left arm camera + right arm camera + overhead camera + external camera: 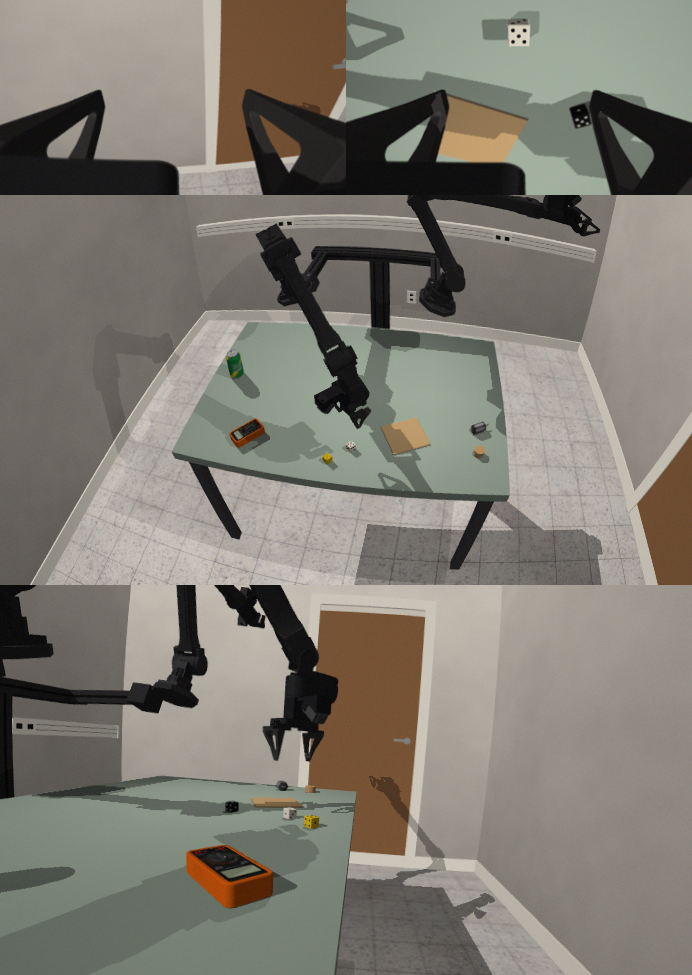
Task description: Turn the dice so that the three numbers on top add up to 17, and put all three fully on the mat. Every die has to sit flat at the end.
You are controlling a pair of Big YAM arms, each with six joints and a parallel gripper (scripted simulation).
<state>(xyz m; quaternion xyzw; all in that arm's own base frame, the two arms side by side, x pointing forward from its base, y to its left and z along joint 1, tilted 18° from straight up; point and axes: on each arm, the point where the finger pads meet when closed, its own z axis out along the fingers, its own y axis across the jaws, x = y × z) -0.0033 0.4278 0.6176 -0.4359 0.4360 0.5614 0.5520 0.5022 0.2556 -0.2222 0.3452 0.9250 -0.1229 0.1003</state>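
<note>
My right gripper is now 14 cm above the white die. The rest, counted from my right hand: black die 16 cm behind, 2 cm to the left, 14 cm below; yellow die 7 cm ahead, 7 cm to the right, 14 cm below; tan mat 8 cm behind, 18 cm to the left, 15 cm below.
</note>
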